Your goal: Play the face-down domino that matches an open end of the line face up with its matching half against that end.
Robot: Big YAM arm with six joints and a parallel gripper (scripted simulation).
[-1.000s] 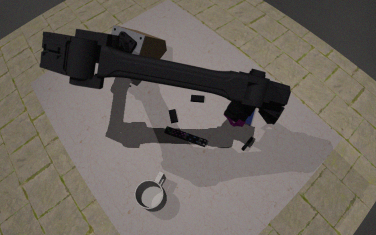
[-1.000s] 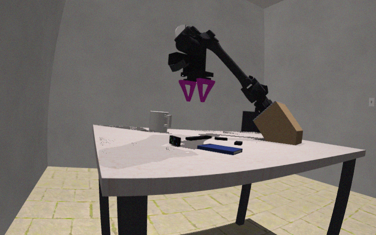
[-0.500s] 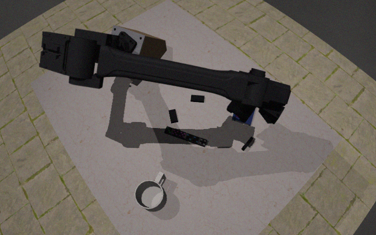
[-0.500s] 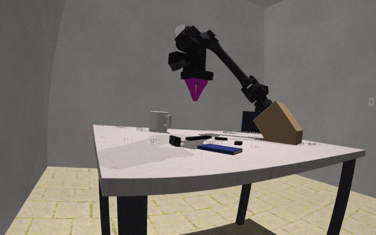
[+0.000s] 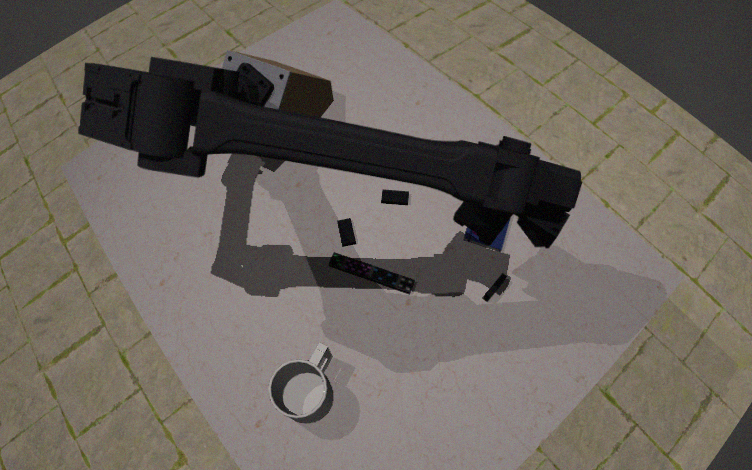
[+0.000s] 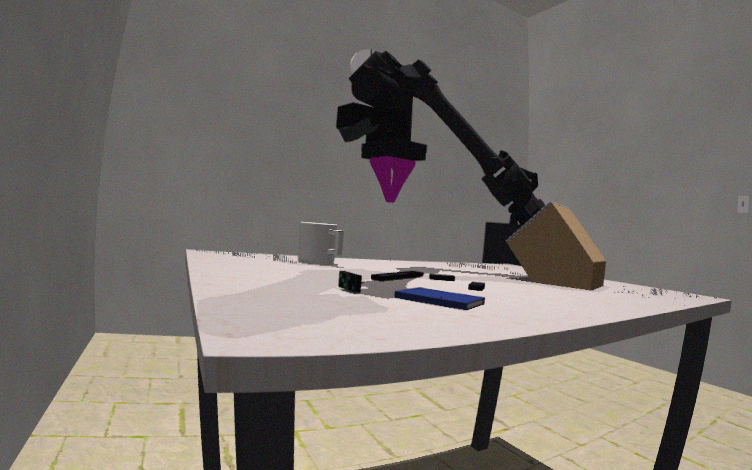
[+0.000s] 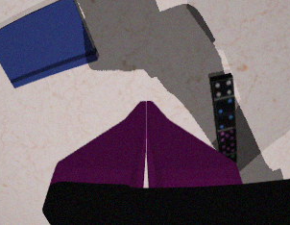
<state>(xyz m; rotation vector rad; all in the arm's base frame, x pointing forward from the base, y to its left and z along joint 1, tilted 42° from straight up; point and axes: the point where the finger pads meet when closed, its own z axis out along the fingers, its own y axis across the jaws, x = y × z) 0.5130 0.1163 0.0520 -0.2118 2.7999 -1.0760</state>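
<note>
My gripper is now 7 cm short of the domino and 14 cm above it. Round my hand: blue book (3 cm behind, 12 cm to the left, 15 cm below); mug (6 cm behind, 37 cm to the right, 11 cm below).
</note>
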